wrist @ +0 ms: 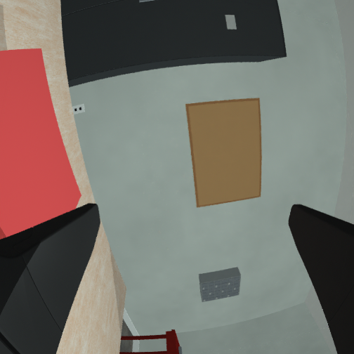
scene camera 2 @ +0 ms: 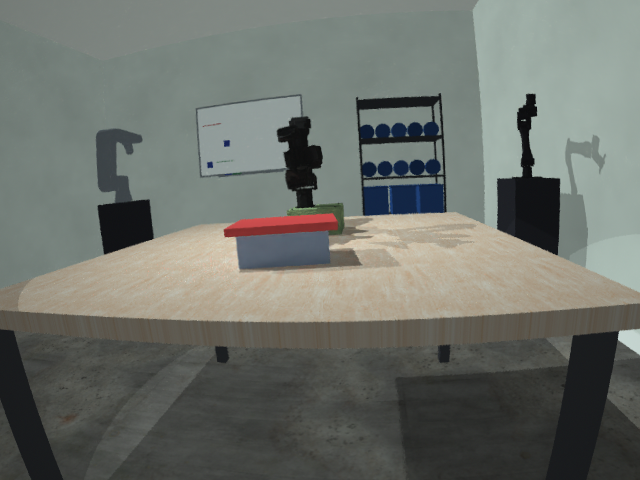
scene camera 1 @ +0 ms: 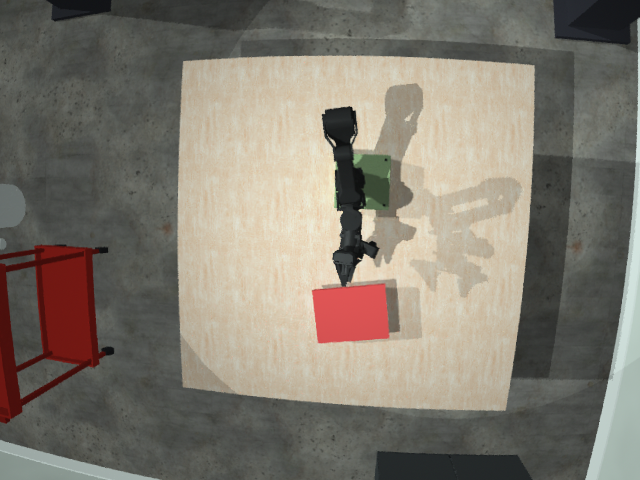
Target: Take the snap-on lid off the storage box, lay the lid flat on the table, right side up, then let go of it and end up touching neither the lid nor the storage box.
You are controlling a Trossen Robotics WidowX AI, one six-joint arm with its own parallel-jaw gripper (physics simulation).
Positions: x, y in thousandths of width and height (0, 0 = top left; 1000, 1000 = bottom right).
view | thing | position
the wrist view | gripper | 561, 609
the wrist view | red lid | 129, 530
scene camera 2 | gripper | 446, 320
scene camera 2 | red lid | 501, 464
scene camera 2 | blue-grey storage box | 474, 518
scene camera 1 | gripper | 541, 593
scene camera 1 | red lid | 554, 653
